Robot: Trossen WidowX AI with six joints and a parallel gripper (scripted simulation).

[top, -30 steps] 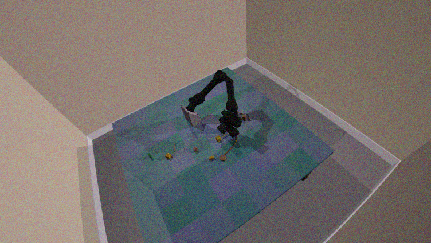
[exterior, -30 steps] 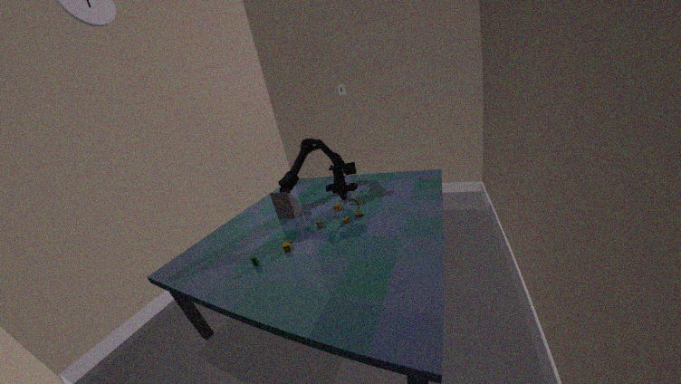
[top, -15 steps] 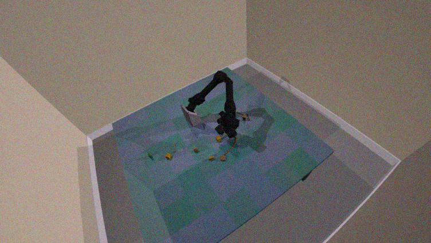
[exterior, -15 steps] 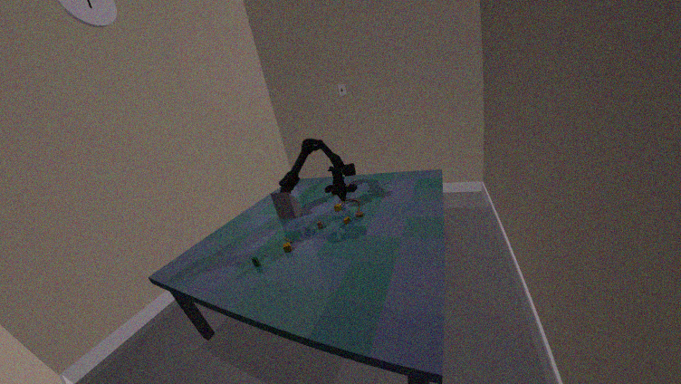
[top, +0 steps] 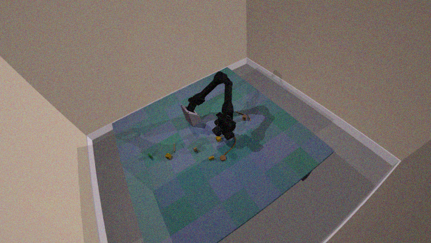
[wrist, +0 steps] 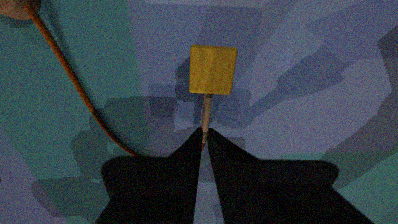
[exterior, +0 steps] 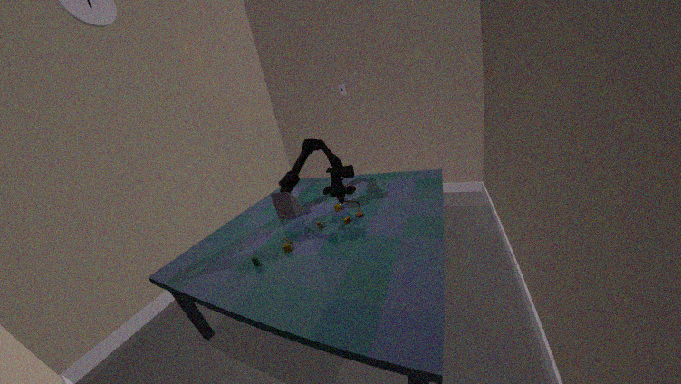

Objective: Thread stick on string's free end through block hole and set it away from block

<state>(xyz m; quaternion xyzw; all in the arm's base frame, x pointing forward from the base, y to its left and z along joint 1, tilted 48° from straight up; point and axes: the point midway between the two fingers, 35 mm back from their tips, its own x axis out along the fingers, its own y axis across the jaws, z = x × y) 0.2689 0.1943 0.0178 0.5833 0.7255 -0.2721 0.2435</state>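
My gripper tip is 60 mm to the left of the yellow block. Round my gripper tip: brown block 60 mm behind, 210 mm to the left, 10 mm above; then thin wooden stick 10 mm to the right; then round wooden button 160 mm ahead, 100 mm to the right, 10 mm below.
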